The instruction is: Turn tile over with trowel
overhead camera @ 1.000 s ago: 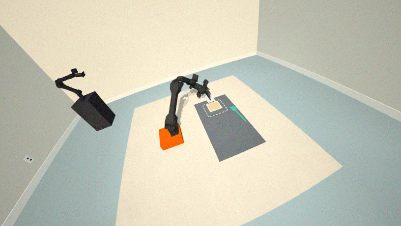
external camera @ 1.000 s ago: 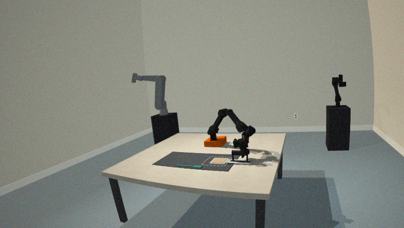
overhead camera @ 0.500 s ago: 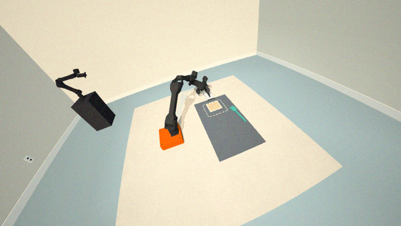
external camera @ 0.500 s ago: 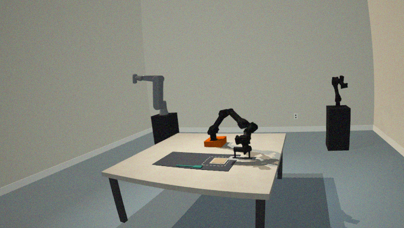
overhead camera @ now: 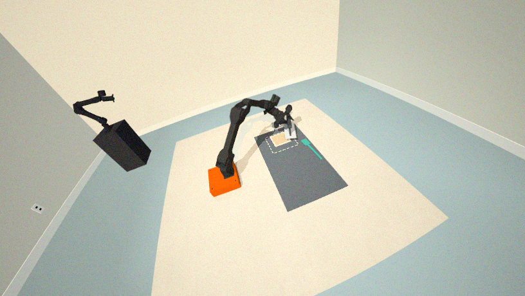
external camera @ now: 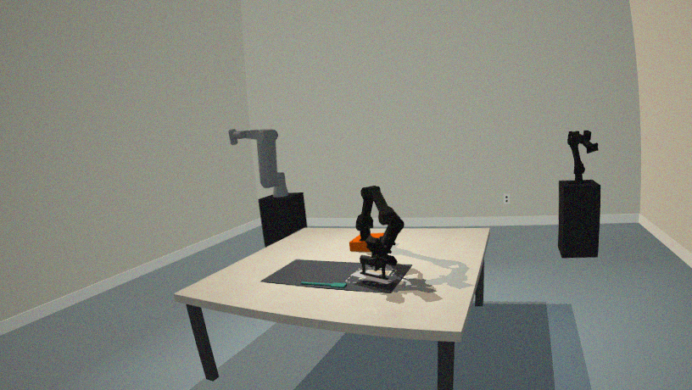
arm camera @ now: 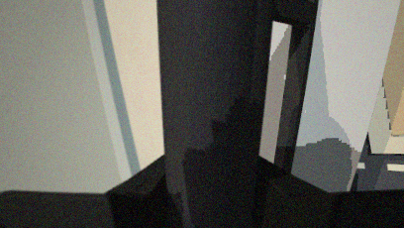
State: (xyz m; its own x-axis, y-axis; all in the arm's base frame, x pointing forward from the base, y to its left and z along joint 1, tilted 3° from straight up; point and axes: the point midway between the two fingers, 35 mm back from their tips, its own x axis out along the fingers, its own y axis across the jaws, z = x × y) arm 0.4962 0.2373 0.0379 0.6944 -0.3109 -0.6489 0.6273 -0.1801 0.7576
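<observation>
My gripper tip is now 2 cm past the small trowel, 1 cm to the right of it and 1 cm above it. The rest, counted from my gripper tip: teal bar (2 cm ahead, 21 cm to the right, 8 cm below); then grey mat (12 cm behind, 23 cm to the right, 10 cm below); then tile (12 cm behind, 4 cm to the right, 8 cm below).
</observation>
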